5 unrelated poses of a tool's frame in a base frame.
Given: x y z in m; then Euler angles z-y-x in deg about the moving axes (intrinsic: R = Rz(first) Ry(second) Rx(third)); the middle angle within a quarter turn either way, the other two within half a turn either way.
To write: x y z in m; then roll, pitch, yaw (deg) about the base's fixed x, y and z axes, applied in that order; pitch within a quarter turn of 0, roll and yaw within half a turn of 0. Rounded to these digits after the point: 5 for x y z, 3 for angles.
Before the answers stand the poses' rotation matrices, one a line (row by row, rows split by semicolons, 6 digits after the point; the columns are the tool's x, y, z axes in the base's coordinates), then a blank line. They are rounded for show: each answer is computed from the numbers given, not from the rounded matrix.
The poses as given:
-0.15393 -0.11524 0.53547 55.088 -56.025 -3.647
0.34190 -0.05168 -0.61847 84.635 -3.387 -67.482
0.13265 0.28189 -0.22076 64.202 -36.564 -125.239
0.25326 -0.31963 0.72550 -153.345 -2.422 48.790
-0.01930 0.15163 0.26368 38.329 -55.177 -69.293
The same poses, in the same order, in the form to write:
0.319829 -0.788182 -0.525813; 0.458259 0.614415 -0.642256; 0.829281 -0.035547 0.557699
0.093337 -0.376193 -0.921828; 0.993880 0.090145 0.063845; 0.059080 -0.922146 0.382305
0.349549 0.731231 -0.585761; 0.723141 0.186958 0.664916; 0.595720 -0.656009 -0.463432
-0.892926 0.323971 -0.312612; -0.448216 -0.574542 0.684839; 0.042259 0.751628 0.658232
0.447962 0.383093 -0.807818; 0.354147 0.753604 0.553769; 0.820920 -0.534154 0.201915

-0.15393 -0.11524 0.53547 -3.647 -56.025 55.088
0.34190 -0.05168 -0.61847 -67.482 -3.387 84.635
0.13265 0.28189 -0.22076 -125.239 -36.564 64.202
0.25326 -0.31963 0.72550 48.790 -2.422 -153.345
-0.01930 0.15163 0.26368 -69.293 -55.177 38.329

